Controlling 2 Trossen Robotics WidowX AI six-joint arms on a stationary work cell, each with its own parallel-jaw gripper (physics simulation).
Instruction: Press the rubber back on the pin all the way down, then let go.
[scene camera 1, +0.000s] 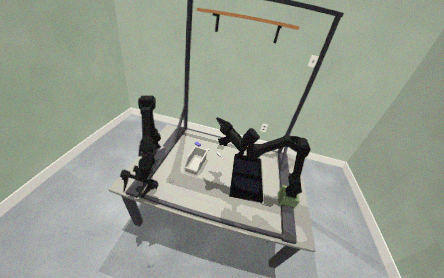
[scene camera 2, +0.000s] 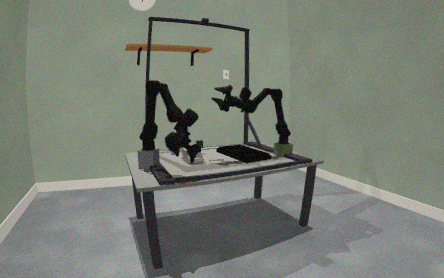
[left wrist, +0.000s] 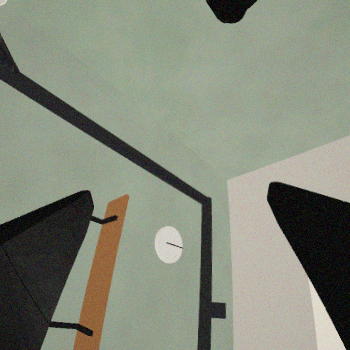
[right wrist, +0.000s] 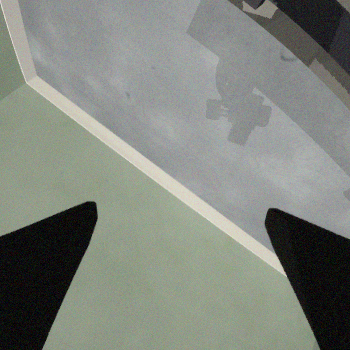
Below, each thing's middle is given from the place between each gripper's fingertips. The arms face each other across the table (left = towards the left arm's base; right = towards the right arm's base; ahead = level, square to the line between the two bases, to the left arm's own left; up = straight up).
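My right gripper, counted from the black tray (scene camera 1: 246, 183), is 480 mm past the tray, 530 mm to the right of it and 110 mm above it. As for the tray itself, it's 410 mm below my left hand, 250 mm to the left of it and 60 mm behind it. And going by its middle, the black tray is nearer to my left hand than to my right gripper.
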